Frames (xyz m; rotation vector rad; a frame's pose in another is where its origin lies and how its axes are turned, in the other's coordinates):
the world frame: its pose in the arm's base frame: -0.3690 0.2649 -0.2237 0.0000 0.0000 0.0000
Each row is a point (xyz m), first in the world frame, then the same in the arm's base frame.
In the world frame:
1: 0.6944 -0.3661 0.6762
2: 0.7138 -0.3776 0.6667
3: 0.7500 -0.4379 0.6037
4: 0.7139 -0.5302 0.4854
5: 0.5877 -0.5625 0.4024
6: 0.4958 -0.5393 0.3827
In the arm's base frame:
1: 0.3254 -0.1012 0.4525
2: 0.3448 -0.1127 0.4430
3: 0.3810 -0.1730 0.3800
4: 0.3449 -0.2653 0.2617
5: 0.2187 -0.2976 0.1787
6: 0.1268 -0.2744 0.1590

